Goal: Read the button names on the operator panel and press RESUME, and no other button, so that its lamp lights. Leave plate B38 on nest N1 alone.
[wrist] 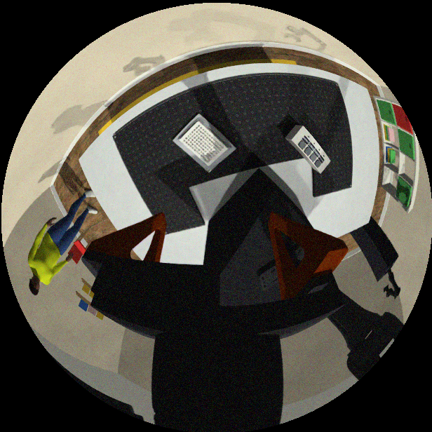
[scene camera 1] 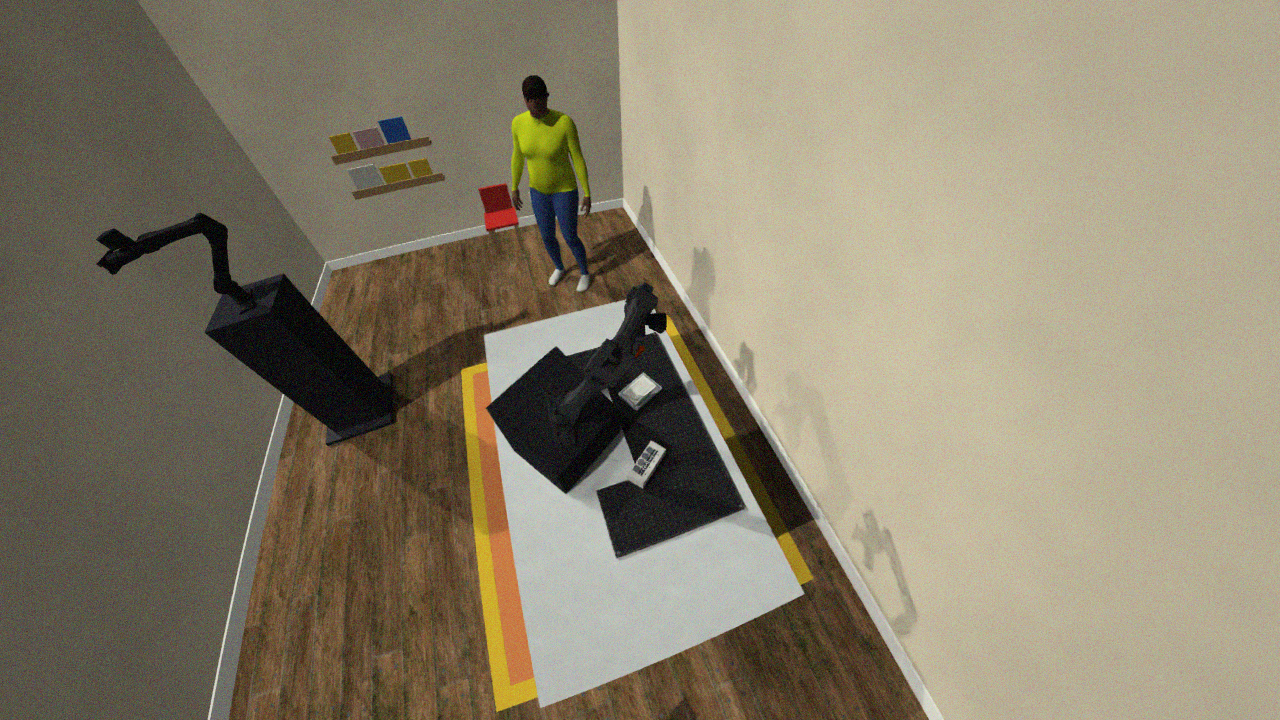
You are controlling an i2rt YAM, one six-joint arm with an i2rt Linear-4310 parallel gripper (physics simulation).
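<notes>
The operator panel is a small white box on the black perforated board. It carries a row of several dark grey buttons with labels too small to read. I cannot tell whether any lamp is lit. A pale plate with rows of small marks lies in a light grey nest on the same board, apart from the panel; no name on either is readable. My gripper has orange fingers spread wide, open and empty. It hangs above the board's far end in the scene view, beyond the plate, and away from the panel.
The black perforated board lies on a white table. A black block stands at the arm's base. A second arm stands on a black pedestal to the left. A person stands beyond the table near a red chair.
</notes>
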